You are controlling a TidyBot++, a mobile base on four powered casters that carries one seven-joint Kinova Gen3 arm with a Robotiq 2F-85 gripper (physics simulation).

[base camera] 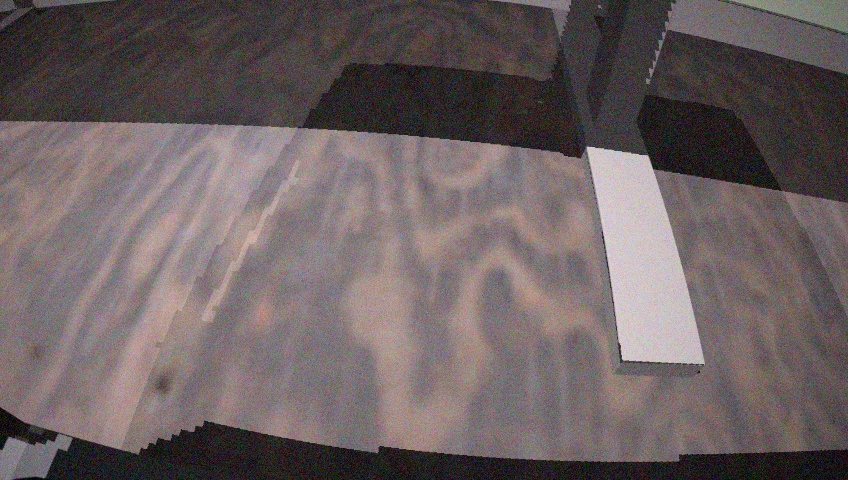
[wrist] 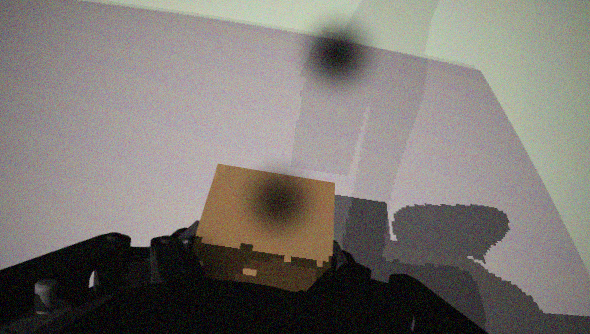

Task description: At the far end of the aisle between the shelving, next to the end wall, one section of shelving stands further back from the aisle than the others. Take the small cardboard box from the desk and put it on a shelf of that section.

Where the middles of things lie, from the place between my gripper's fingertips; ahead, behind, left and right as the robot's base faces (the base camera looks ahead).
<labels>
Right now my hand is 20 mm past the small cardboard box (wrist: 260, 227).
</labels>
